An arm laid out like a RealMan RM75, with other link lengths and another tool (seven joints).
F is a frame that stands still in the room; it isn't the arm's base.
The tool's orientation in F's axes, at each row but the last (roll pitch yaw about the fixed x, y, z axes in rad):
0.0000 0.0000 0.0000
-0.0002 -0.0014 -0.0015
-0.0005 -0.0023 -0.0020
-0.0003 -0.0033 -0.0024
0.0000 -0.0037 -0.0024
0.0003 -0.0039 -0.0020
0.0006 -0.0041 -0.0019
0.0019 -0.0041 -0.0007
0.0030 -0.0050 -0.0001
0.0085 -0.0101 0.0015
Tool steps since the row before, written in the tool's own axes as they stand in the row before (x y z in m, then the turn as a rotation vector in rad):
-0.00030 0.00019 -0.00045 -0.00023 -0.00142 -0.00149
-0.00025 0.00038 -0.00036 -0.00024 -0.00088 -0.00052
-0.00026 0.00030 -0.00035 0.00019 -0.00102 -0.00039
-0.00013 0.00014 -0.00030 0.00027 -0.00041 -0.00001
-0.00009 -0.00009 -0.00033 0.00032 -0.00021 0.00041
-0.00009 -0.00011 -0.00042 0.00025 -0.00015 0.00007
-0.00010 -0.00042 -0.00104 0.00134 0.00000 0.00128
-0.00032 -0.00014 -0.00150 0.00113 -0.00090 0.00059
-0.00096 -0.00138 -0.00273 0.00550 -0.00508 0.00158
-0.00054 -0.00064 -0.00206 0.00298 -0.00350 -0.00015
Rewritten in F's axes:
-0.00030 0.00019 -0.00045 -0.00023 -0.00142 -0.00149
-0.00025 0.00038 -0.00036 -0.00024 -0.00088 -0.00052
-0.00026 0.00030 -0.00035 0.00019 -0.00102 -0.00039
-0.00013 0.00014 -0.00030 0.00027 -0.00041 -0.00001
-0.00009 -0.00009 -0.00033 0.00032 -0.00021 0.00041
-0.00009 -0.00011 -0.00042 0.00025 -0.00015 0.00007
-0.00010 -0.00042 -0.00104 0.00133 0.00000 0.00129
-0.00031 -0.00014 -0.00150 0.00113 -0.00090 0.00059
-0.00095 -0.00137 -0.00274 0.00549 -0.00509 0.00159
-0.00052 -0.00062 -0.00207 0.00299 -0.00349 -0.00015

